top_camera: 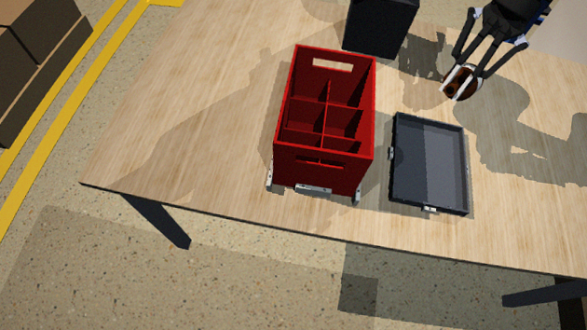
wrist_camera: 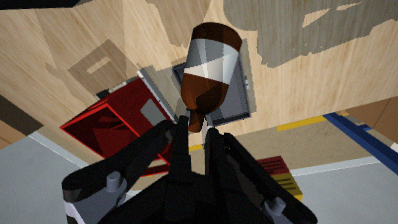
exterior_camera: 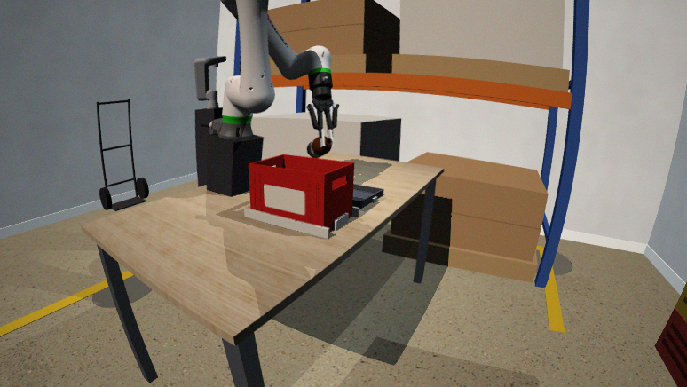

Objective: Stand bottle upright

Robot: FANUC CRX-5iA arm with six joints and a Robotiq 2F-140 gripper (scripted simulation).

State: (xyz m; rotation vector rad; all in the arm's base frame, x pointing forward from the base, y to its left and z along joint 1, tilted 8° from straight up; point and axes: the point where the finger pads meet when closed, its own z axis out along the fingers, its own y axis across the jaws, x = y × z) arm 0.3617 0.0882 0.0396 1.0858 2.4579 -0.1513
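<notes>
Now: the brown bottle 4 cm below my hand, 3 cm to the left of it and 3 cm behind it. From my hand the other things lie so: dark grey tray (21 cm below, 7 cm ahead, 1 cm to the left); red crate (26 cm to the right, 14 cm below, 2 cm ahead).
</notes>
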